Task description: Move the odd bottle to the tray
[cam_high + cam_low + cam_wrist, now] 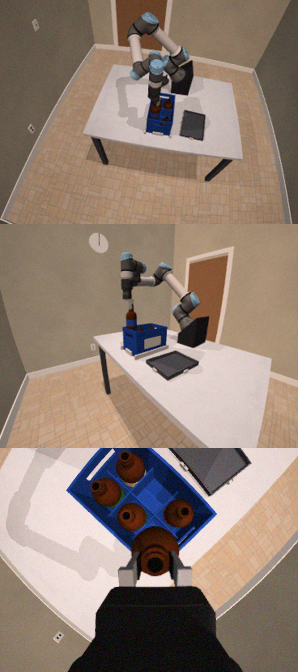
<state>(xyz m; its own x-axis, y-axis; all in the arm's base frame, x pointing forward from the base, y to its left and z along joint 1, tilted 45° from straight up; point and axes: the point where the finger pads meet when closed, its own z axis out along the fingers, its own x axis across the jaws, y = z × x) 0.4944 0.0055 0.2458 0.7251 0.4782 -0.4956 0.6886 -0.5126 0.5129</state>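
Now: hand 70 mm above the bottle. The rest, counted from my hand: dark tray 320 mm to the left, 310 mm below, 70 mm behind; then blue crate 240 mm below, 90 mm behind, 50 mm to the left.
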